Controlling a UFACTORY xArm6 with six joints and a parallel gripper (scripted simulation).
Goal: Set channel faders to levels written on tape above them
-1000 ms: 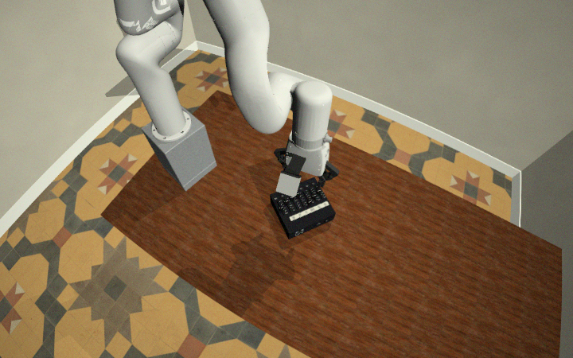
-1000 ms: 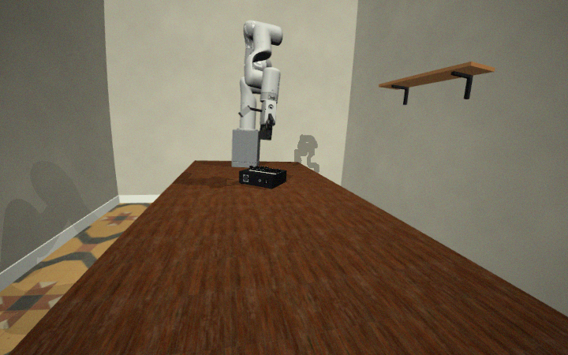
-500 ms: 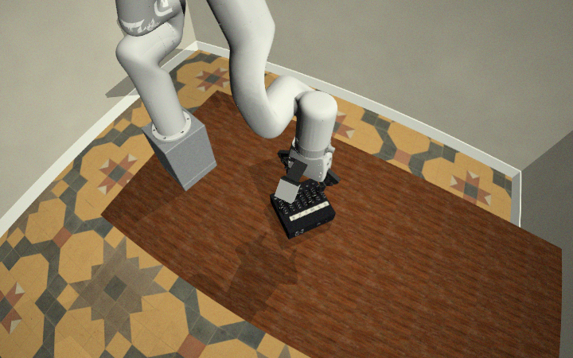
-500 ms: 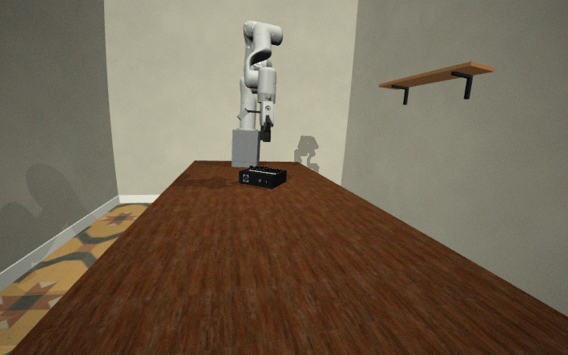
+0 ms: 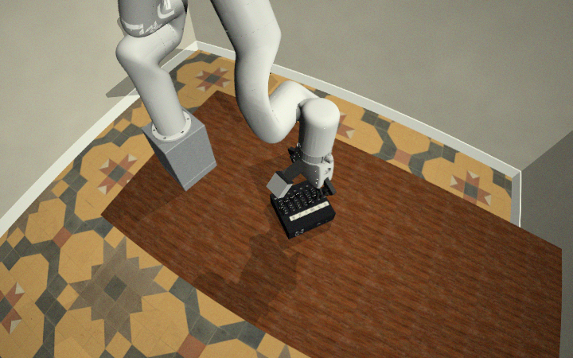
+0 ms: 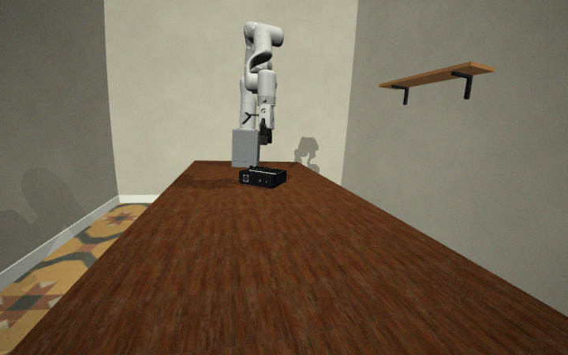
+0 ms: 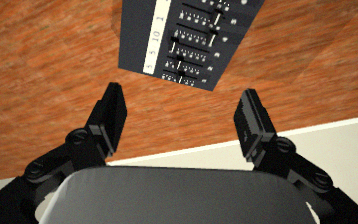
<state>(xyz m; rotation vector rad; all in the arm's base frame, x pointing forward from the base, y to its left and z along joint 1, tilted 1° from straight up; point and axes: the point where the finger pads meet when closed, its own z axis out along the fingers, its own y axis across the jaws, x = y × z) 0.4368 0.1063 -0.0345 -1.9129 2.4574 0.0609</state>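
Now: hand 1 cm short of the channel 2 fader cap, 3 cm to the right of it and 12 cm above it. From my hand the other things lie so: channel 4 cap (3 cm behind, 1 cm to the left, 12 cm below); channel 3 fader cap (1 cm ahead, 1 cm to the left, 12 cm below); channel 5 cap (4 cm behind, 1 cm to the right, 12 cm below).
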